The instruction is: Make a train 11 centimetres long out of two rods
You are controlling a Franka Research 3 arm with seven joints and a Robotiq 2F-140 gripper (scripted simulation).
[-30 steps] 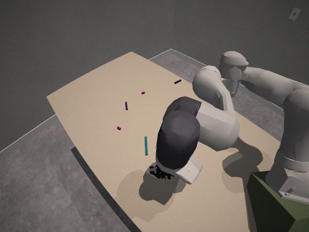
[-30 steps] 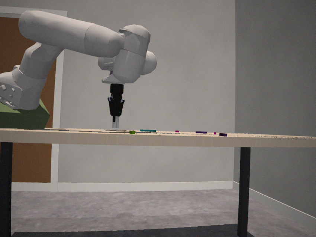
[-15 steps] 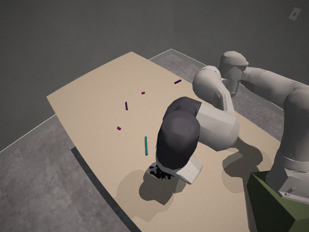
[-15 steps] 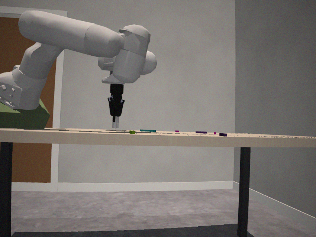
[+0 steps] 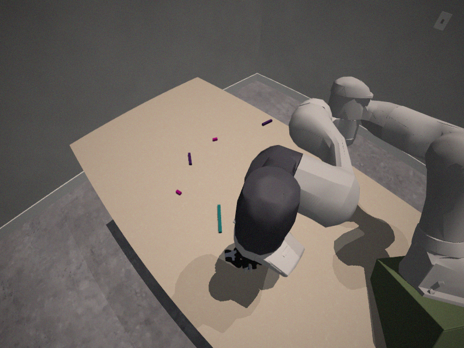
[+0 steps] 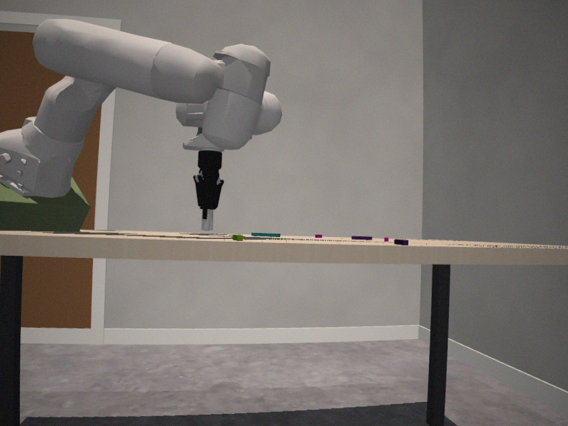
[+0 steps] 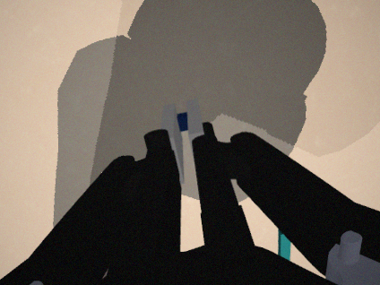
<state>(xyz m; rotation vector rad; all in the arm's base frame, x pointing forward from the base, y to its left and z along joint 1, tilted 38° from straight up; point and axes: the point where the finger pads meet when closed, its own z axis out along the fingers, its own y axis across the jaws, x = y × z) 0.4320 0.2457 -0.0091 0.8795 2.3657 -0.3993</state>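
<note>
Right now the blue rod is 3 cm below my hand. From my hand the other things lie so: lime rod: 55 cm to the right, 4 cm below, 2 cm behind; turquoise rod: 17 cm ahead, 8 cm to the right, 4 cm below.
</note>
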